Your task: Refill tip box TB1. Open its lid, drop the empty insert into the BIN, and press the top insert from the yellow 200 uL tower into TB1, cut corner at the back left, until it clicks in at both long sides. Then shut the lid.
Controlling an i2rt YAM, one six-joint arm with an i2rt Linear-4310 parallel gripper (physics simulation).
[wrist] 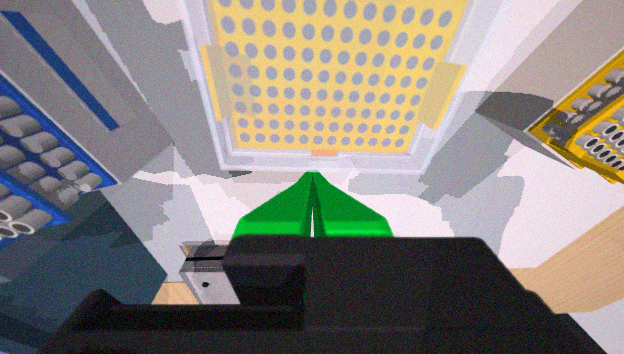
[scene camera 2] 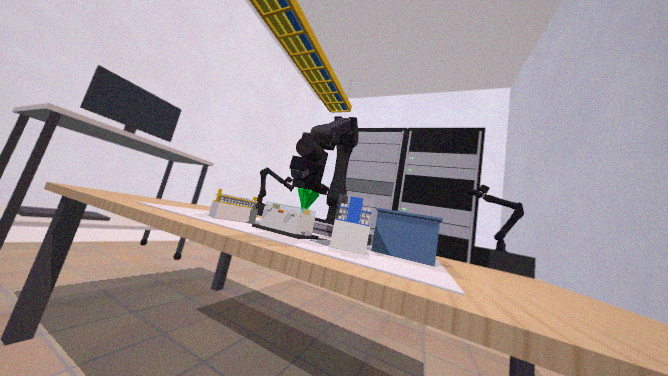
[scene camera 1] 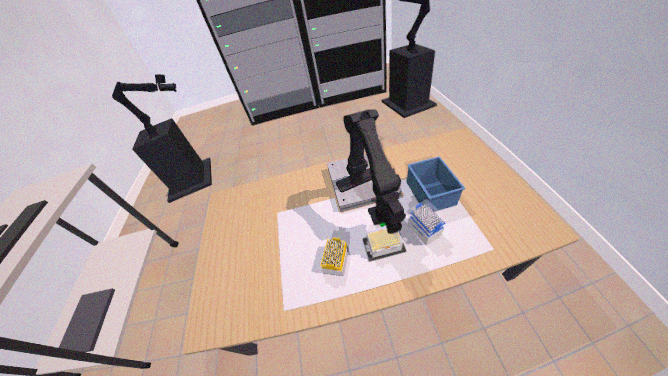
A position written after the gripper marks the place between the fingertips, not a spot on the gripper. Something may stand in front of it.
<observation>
The gripper (wrist: pixel 312 177) grips a clear lid (wrist: pixel 375 94). Also in view: a blue bin (scene camera 2: pixel 414 237).
The blue bin also shows in the wrist view (wrist: pixel 102 252) and in scene camera 1 (scene camera 1: pixel 431 179).
</observation>
